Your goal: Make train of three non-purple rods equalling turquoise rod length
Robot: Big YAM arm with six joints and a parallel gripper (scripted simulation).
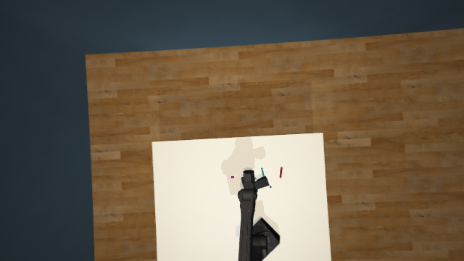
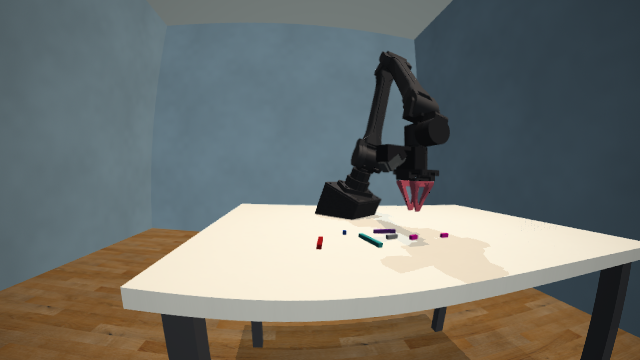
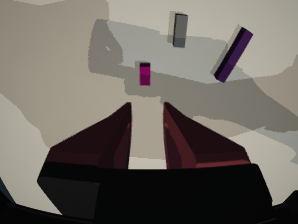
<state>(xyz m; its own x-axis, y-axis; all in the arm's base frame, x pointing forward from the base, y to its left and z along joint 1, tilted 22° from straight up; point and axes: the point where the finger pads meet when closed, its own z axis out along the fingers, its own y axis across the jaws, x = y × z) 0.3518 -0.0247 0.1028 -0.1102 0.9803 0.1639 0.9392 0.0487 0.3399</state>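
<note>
Right now the grey rod is 20 mm behind my hand, 40 mm to the right of it and 70 mm below it. From my hand the other things lie so: blue rod: 100 mm behind, 140 mm to the right, 70 mm below; turquoise rod: 10 mm behind, 110 mm to the right, 70 mm below; purple rod: 80 mm behind, 30 mm to the right, 70 mm below.
</note>
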